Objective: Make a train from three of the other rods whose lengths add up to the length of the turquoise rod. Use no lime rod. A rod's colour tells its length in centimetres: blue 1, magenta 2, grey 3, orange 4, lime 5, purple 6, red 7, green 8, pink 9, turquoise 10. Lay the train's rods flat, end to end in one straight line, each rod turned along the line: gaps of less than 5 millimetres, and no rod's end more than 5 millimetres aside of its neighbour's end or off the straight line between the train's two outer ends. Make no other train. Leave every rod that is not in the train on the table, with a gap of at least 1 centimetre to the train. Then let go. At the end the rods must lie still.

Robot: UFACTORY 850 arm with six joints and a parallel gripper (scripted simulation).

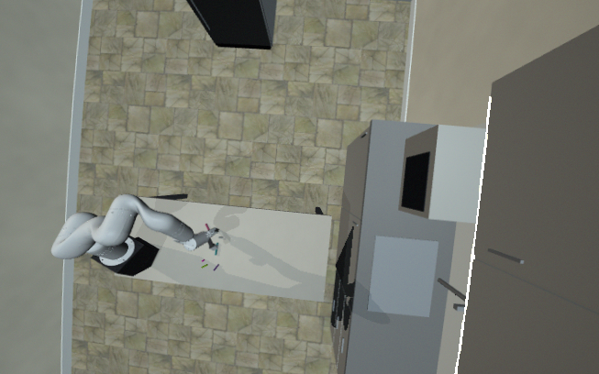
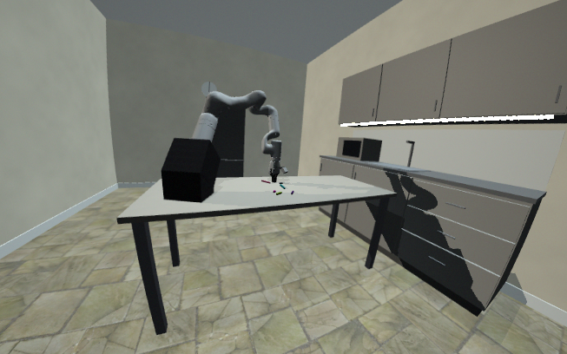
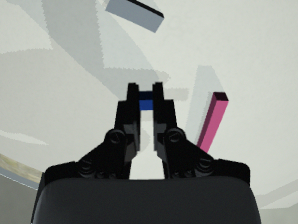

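The grey rod lies 40 mm ahead of my hand, 50 mm to the right of it and 20 mm below it. From my hand the other things lie so: turquoise rod: 10 mm ahead, 150 mm to the right, 20 mm below; small blue rod: 20 mm below; pink rod: 70 mm behind, 20 mm below.
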